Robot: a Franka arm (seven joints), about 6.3 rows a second.
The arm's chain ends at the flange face. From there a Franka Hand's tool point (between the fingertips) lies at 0.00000 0.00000 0.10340 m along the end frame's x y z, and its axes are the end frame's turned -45 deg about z.
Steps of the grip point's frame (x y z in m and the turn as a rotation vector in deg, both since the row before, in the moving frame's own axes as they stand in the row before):
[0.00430, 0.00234, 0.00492, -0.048, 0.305, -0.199]
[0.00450, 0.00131, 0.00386, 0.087, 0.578, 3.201]
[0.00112, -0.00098, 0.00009, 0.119, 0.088, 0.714]
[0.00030, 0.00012, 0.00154, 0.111, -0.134, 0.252]
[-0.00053, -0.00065, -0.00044, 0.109, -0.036, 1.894]
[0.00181, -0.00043, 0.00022, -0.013, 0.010, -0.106]
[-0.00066, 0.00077, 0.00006, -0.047, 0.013, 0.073]
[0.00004, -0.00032, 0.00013, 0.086, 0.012, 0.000]
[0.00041, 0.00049, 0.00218, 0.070, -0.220, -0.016]
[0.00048, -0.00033, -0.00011, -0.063, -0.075, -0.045]
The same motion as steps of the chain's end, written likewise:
[0.00425, -0.00106, 0.00492, 0.182, 0.250, -0.199]
[0.00346, -0.00143, 0.00387, 0.470, 0.347, 3.201]
[0.00014, -0.00122, 0.00009, 0.146, -0.022, 0.714]
[0.00061, -0.00016, 0.00154, -0.016, -0.173, 0.252]
[-0.00065, 0.00001, -0.00044, 0.052, -0.103, 1.894]
[0.00095, -0.00159, 0.00022, -0.002, 0.016, -0.106]
[0.00000, 0.00097, 0.00006, -0.024, 0.042, 0.073]
[-0.00010, -0.00013, 0.00013, 0.069, -0.052, 0.000]
[0.00101, -0.00013, 0.00218, -0.106, -0.205, -0.016]
[0.00012, -0.00075, -0.00011, -0.098, -0.008, -0.045]

